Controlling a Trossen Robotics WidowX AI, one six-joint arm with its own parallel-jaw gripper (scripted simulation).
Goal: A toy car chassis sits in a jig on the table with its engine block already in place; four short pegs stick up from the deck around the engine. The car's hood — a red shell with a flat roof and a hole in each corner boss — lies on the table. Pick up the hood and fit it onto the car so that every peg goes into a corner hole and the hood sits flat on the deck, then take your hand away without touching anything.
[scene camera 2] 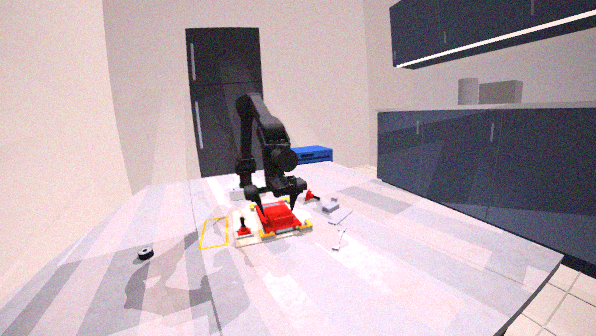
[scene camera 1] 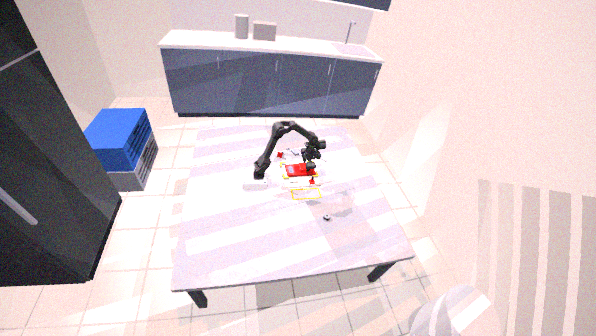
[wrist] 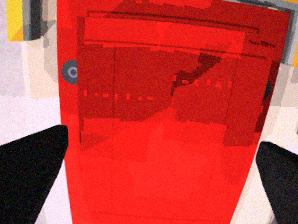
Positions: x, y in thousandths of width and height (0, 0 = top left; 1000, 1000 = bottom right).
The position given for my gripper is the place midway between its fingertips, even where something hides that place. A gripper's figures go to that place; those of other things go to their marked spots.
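My gripper (wrist: 555, 641), 100 mm from the lens. Red hood (wrist: 559, 498), 90 mm from the lens.
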